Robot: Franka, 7 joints.
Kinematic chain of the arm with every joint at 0, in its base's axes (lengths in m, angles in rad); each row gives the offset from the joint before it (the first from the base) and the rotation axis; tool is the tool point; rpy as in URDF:
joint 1: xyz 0 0 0.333 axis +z
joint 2: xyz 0 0 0 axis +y
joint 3: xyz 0 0 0.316 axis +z
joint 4: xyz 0.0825 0 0 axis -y
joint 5: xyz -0.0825 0 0.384 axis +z
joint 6: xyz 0 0 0 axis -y
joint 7: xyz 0.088 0 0 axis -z
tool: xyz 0 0 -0.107 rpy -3.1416 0 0
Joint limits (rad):
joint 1: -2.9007..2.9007
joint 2: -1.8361..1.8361
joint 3: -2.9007..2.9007
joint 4: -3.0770..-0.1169
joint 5: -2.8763..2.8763
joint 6: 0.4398..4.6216
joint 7: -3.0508..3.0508
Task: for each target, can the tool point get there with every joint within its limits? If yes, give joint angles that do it. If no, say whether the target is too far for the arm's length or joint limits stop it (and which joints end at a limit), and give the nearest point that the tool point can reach.
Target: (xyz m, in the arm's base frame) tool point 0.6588 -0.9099 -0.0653
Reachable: no: too far | nearest point 0.4742 -0.6549 0.0463 | short by 0.334 m
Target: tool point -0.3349 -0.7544 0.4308
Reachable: yes | joints -1.4231 1.2950 -1.3653 -0.9761 -0.1298 2.6435 -1.9193
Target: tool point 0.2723 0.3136 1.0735
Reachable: yes | joints 1.3147 0.5061 -1.4989 -0.3557 -1.6444 2.1104 1.9864
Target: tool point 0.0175 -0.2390 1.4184
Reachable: no: too far | nearest point 0.0135 -0.1845 1.1707 | short by 0.254 m
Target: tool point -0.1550 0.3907 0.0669
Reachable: yes | joints 1.3995 0.8682 0.4007 -2.5516 -0.2380 3.8901 -2.2003
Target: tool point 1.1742 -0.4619 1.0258
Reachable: no: too far | nearest point 0.6998 -0.2753 0.7459 | short by 0.582 m
